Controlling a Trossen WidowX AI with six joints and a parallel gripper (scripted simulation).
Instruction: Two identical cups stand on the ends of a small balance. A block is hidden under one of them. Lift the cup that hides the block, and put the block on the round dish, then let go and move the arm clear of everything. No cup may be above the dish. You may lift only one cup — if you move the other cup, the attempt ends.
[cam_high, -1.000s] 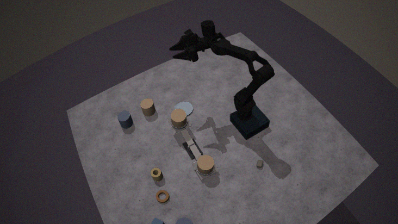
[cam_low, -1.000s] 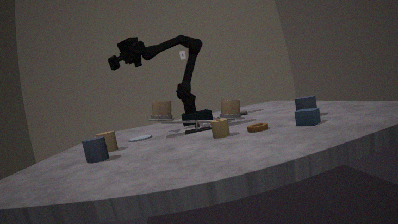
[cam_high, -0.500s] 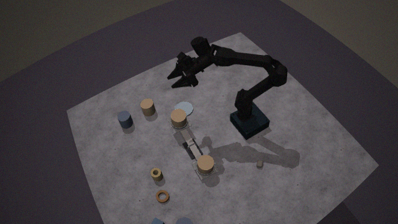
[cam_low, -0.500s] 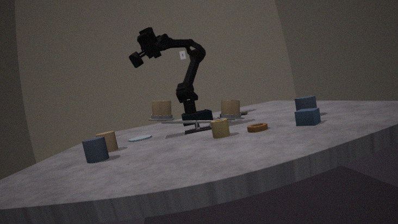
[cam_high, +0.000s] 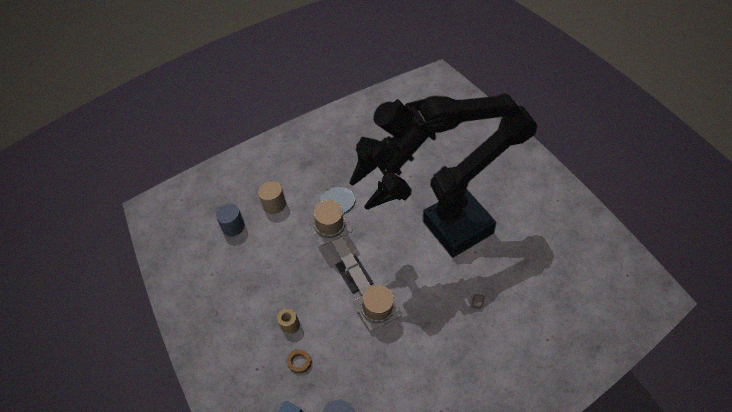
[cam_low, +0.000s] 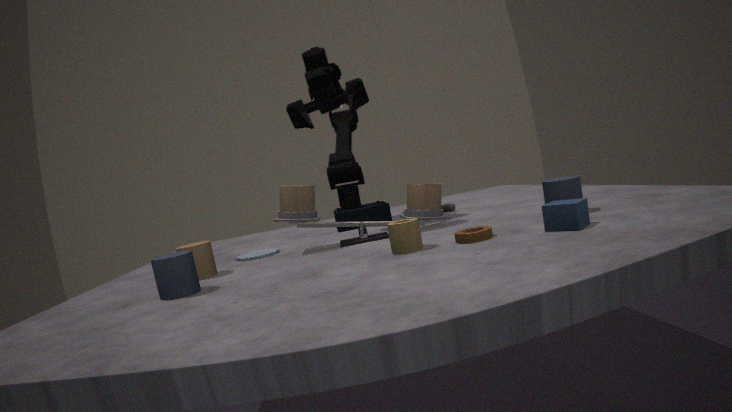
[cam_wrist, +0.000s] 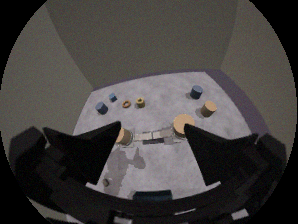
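Now: the pale teal block 22 cm below my gripper tip, 15 cm to the left of it and 6 cm ahead of it. From my gripper tip the other things lie so: round dish 26 cm below, 22 cm to the right, 4 cm behind.
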